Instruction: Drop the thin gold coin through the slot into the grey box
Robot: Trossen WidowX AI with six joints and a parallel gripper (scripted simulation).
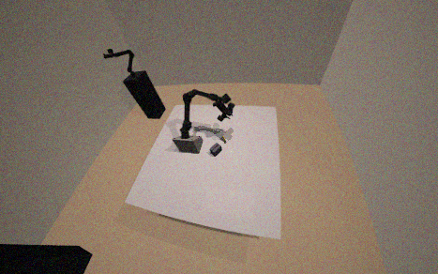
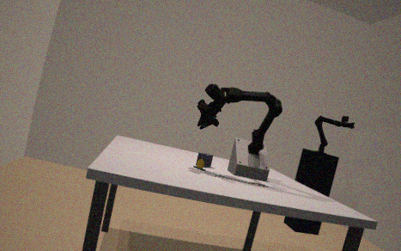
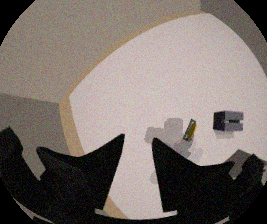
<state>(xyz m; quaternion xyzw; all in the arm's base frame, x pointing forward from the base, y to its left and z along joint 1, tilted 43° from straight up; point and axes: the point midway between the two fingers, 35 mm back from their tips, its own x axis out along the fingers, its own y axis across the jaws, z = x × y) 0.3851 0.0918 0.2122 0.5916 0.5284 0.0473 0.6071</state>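
The gold coin is 200 mm below my gripper tip, 90 mm to the right of it and 70 mm behind it.
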